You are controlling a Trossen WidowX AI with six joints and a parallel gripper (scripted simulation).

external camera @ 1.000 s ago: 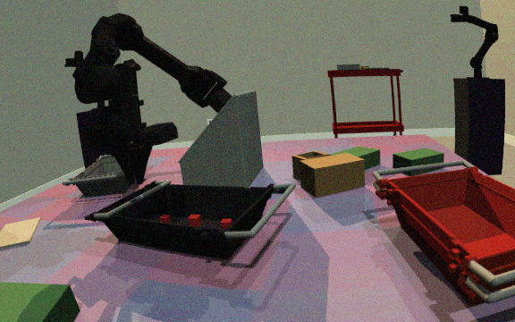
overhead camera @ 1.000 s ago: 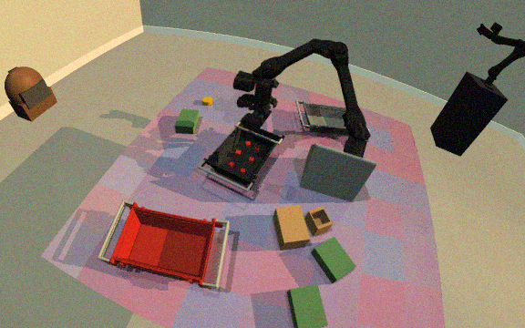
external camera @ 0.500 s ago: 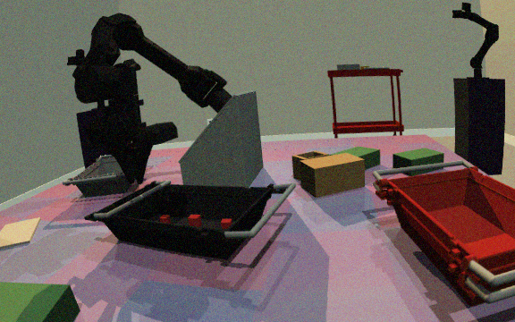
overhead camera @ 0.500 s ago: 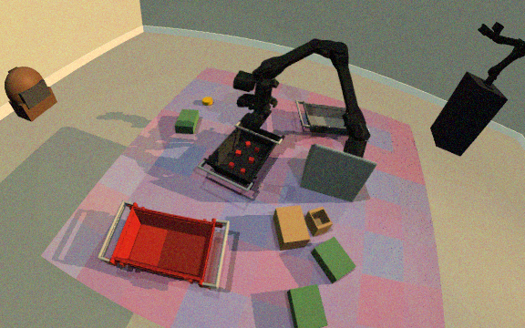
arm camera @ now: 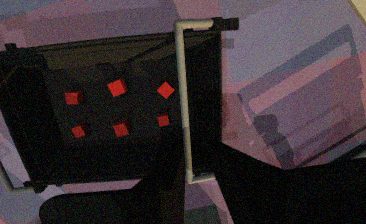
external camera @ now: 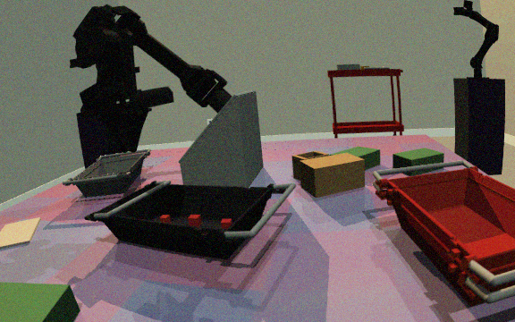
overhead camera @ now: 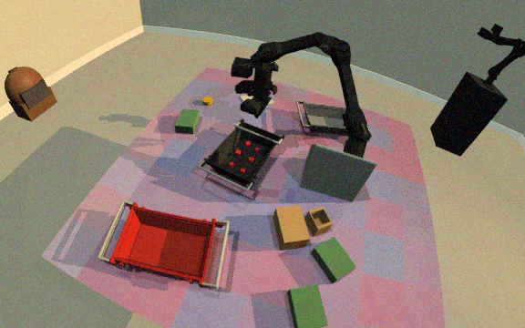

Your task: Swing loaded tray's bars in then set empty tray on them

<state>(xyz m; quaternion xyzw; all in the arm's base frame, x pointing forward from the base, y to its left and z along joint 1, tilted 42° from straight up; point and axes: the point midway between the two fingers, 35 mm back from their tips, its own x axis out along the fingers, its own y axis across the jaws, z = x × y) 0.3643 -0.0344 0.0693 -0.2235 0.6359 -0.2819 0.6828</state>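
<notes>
Now: the grey tray 28 cm behind my gripper tip, 29 cm to the right of it and 10 cm below it. Also, from my gripper tip: cream tile 10 cm ahead, 32 cm to the right, 14 cm below.
</notes>
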